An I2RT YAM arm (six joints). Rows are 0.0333 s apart.
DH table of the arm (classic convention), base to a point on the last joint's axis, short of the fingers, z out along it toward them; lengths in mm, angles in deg. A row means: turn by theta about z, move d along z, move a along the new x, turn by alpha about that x. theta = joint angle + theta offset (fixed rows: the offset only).
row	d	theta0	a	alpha
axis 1	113.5	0	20	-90
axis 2	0	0	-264	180
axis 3	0	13.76	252.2	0
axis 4	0	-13.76	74	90
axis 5	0	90	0	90
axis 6	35.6	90	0	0
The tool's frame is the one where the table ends.
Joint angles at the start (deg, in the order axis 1, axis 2, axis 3, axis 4, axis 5, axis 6):
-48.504 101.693 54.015 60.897 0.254 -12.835
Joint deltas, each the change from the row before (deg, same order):
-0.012 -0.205 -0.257 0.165 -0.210 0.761
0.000 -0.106 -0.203 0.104 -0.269 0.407
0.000 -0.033 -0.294 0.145 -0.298 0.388
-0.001 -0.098 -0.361 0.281 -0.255 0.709
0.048 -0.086 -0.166 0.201 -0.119 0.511
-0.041 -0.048 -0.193 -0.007 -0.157 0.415
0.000 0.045 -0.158 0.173 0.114 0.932
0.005 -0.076 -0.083 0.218 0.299 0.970
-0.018 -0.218 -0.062 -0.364 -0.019 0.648
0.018 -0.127 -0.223 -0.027 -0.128 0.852
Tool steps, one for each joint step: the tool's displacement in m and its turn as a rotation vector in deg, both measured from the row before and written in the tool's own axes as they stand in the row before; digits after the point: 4 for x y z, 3 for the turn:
-0.0005 -0.0001 -0.0010 -0.169 -0.153 0.759
0.0000 0.0002 -0.0008 -0.262 -0.062 0.407
0.0009 0.0004 -0.0010 -0.315 0.054 0.389
0.0005 0.0003 -0.0013 -0.246 -0.066 0.709
-0.0002 0.0004 -0.0006 -0.141 -0.149 0.520
0.0006 -0.0001 -0.0007 -0.141 0.130 0.408
0.0007 0.0001 -0.0005 0.108 0.048 0.933
-0.0005 -0.0002 -0.0003 0.321 -0.167 0.968
-0.0005 -0.0002 -0.0004 -0.028 0.206 0.646
0.0003 0.0002 -0.0008 -0.159 0.105 0.858

